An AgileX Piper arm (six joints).
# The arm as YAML. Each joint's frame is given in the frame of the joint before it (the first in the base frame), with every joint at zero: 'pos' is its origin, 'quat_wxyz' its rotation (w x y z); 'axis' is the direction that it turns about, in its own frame. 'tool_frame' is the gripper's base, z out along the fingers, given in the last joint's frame.
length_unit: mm
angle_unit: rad
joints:
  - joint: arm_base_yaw
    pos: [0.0, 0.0, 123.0]
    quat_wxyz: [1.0, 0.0, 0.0, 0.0]
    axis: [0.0, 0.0, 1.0]
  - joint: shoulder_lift
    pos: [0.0, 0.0, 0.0]
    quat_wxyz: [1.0, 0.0, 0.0, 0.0]
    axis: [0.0, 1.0, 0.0]
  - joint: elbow
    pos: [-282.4, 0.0, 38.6]
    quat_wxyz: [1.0, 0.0, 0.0, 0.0]
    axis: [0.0, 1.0, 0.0]
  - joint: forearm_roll
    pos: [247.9, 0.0, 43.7]
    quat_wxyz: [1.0, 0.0, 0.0, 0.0]
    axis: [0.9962, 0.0, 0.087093]
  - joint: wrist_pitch
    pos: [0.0, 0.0, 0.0]
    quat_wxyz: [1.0, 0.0, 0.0, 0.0]
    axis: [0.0, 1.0, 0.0]
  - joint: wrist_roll
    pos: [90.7, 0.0, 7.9]
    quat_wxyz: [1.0, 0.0, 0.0, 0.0]
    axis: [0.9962, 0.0, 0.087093]
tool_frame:
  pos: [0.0, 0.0, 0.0]
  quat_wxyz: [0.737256, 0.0, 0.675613, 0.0]
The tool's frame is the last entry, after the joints.
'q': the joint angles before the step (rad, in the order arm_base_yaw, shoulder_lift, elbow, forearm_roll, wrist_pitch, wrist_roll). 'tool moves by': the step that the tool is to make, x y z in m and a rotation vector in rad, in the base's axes. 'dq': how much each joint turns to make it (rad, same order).
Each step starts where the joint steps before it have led.
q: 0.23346, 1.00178, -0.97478, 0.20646, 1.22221, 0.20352
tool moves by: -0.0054, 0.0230, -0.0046, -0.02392, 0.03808, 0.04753
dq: 0.17181, 0.02184, 0.00002, -0.06256, -0.00001, 0.13352
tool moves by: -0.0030, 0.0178, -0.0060, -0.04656, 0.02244, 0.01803
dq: 0.13722, 0.03136, -0.00019, -0.07734, -0.00238, 0.12648
